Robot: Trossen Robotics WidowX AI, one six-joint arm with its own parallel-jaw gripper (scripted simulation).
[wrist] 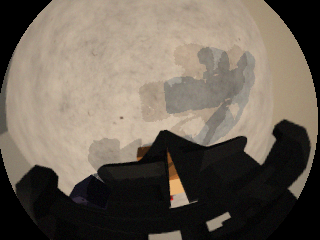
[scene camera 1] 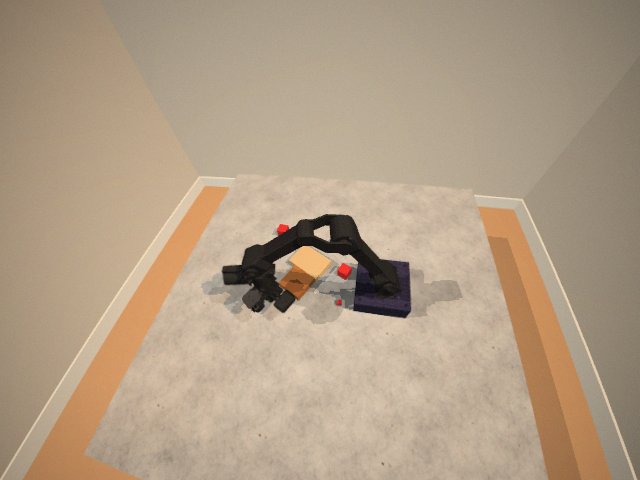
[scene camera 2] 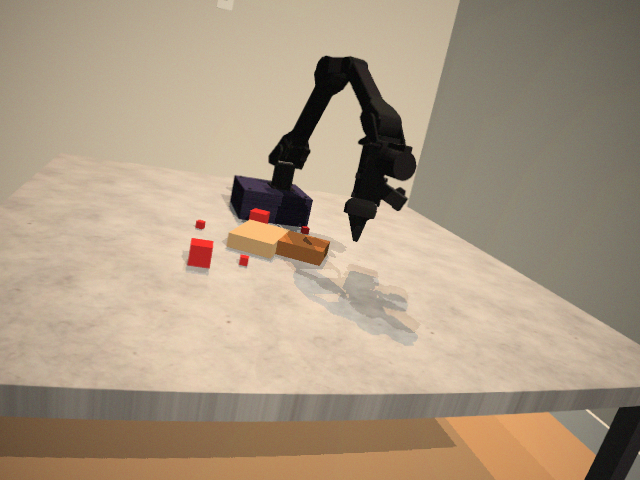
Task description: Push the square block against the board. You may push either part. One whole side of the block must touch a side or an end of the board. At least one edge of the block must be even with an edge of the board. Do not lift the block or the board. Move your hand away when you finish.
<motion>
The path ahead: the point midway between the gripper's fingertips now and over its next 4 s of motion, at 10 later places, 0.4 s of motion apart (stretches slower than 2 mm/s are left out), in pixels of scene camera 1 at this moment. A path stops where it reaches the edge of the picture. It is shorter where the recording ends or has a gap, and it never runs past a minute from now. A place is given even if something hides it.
The gripper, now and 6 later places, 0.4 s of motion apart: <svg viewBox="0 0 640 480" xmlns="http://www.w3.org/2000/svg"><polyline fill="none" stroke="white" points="274,298 275,291 276,281 279,271 281,266 284,271 286,272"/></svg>
</motion>
